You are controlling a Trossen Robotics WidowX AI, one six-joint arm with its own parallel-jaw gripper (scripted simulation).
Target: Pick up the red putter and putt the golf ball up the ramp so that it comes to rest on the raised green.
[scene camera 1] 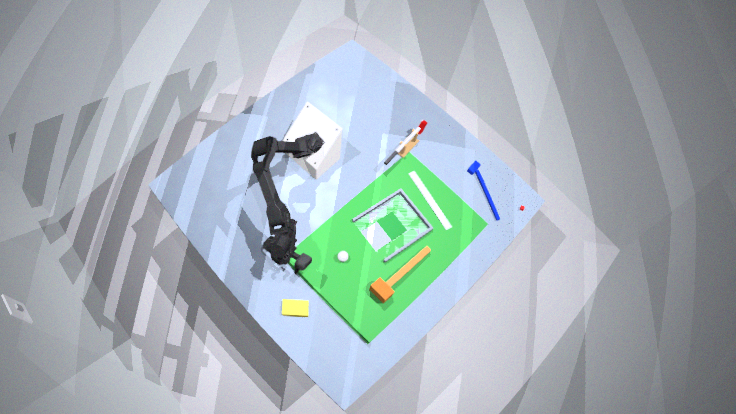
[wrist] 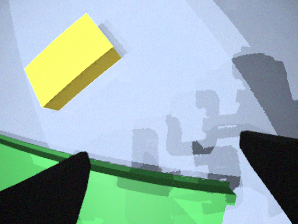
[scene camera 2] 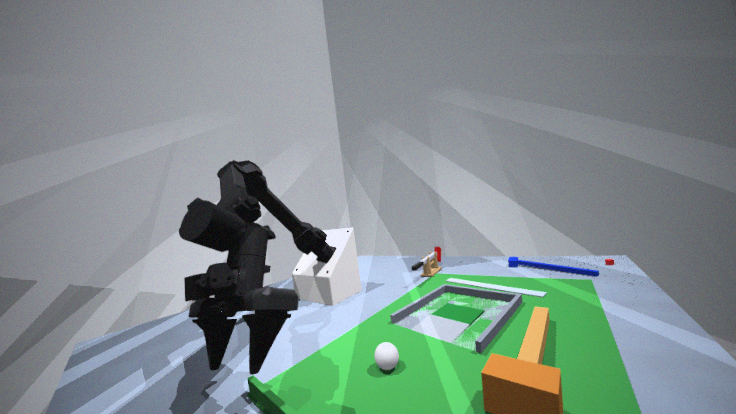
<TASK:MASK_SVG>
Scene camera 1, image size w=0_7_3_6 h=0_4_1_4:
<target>orange mallet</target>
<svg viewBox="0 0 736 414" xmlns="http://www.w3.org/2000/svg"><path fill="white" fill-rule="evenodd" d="M427 245L387 282L380 277L370 286L370 290L382 303L388 301L393 295L394 291L391 287L431 251Z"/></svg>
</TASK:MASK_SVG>
